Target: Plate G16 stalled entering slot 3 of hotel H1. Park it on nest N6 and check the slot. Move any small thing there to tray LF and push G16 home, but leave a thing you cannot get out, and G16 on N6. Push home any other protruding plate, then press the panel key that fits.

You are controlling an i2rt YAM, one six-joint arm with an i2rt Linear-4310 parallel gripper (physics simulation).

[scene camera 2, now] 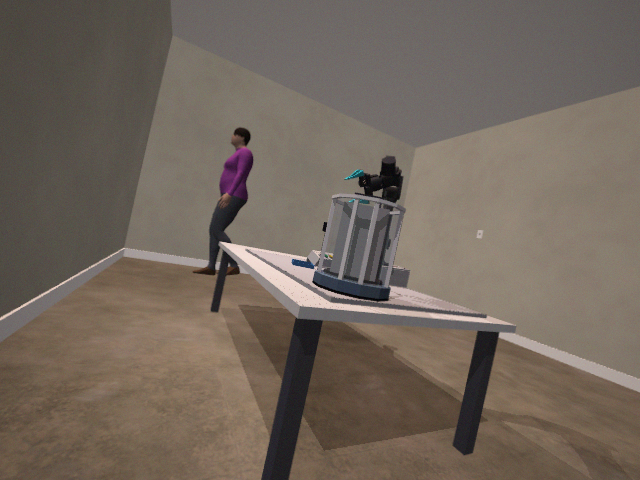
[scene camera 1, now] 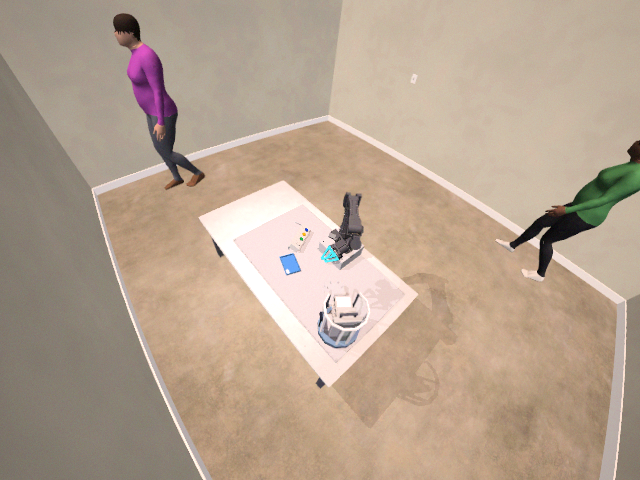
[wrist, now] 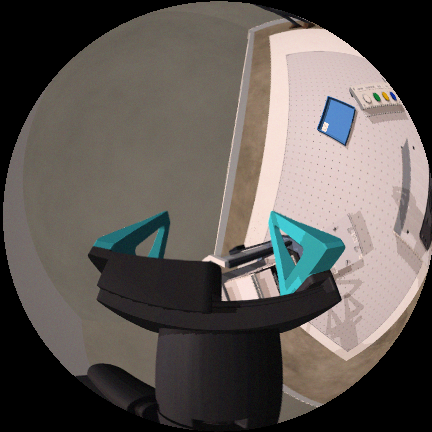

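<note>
My gripper is open, with its teal fingers wide apart and no thing between them. It is high above the table, on the arm's side of the round cage with the blue base. The cage holds upright grey and white hotel parts, partly behind my right finger in the wrist view. Slot 3, plate G16 and any small thing cannot be made out. A blue tray with a white label lies flat near the key panel, whose keys are white, green, yellow and blue. A pale pinned fixture lies near the cage; its label is unreadable.
The dark arm stands at the long edge of the table, beside a low grey wall. A person in purple and a person in green stand away from the table.
</note>
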